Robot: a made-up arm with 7 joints. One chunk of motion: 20 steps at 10 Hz.
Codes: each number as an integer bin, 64 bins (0 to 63) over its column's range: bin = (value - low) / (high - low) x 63, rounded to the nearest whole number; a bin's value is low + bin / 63 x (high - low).
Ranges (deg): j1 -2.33..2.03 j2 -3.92..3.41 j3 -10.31..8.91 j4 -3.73..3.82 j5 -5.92..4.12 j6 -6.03..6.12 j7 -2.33..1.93
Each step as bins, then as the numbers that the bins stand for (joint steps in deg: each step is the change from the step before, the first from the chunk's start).
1 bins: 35 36 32 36 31 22 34
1 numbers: 0.092 0.269 -0.547 0.584 -0.980 -1.787 -0.031
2 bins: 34 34 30 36 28 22 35
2 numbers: 0.023 0.036 -1.158 0.584 -1.458 -1.787 0.037
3 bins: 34 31 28 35 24 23 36
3 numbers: 0.023 -0.313 -1.768 0.464 -2.095 -1.594 0.104
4 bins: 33 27 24 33 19 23 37
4 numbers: -0.046 -0.779 -2.988 0.225 -2.892 -1.594 0.172
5 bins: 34 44 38 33 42 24 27
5 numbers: 0.023 1.199 1.283 0.225 0.773 -1.401 -0.504
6 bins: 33 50 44 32 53 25 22
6 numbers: -0.046 1.897 3.113 0.105 2.526 -1.209 -0.842
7 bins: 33 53 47 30 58 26 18
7 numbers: -0.046 2.247 4.029 -0.135 3.323 -1.016 -1.113
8 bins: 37 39 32 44 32 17 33
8 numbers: 0.231 0.618 -0.547 1.543 -0.820 -2.751 -0.099
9 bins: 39 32 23 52 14 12 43
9 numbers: 0.369 -0.197 -3.293 2.502 -3.689 -3.716 0.578
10 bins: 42 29 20 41 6 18 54
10 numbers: 0.577 -0.546 -4.208 1.183 -4.964 -2.559 1.321
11 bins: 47 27 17 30 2 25 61
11 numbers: 0.923 -0.779 -5.124 -0.135 -5.601 -1.209 1.795
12 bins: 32 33 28 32 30 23 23
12 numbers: -0.115 -0.080 -1.768 0.105 -1.139 -1.594 -0.775
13 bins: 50 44 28 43 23 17 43
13 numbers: 1.130 1.199 -1.768 1.423 -2.255 -2.751 0.578
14 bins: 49 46 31 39 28 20 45
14 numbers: 1.061 1.432 -0.853 0.944 -1.458 -2.173 0.713
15 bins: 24 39 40 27 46 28 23
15 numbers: -0.669 0.618 1.893 -0.494 1.411 -0.630 -0.775
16 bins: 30 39 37 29 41 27 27
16 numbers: -0.254 0.618 0.978 -0.255 0.614 -0.823 -0.504
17 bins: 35 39 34 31 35 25 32
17 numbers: 0.092 0.618 0.063 -0.015 -0.342 -1.209 -0.166
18 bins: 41 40 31 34 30 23 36
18 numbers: 0.507 0.734 -0.853 0.345 -1.139 -1.594 0.104
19 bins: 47 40 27 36 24 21 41
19 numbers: 0.923 0.734 -2.073 0.584 -2.095 -1.980 0.442
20 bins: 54 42 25 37 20 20 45
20 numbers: 1.407 0.967 -2.683 0.704 -2.733 -2.173 0.713
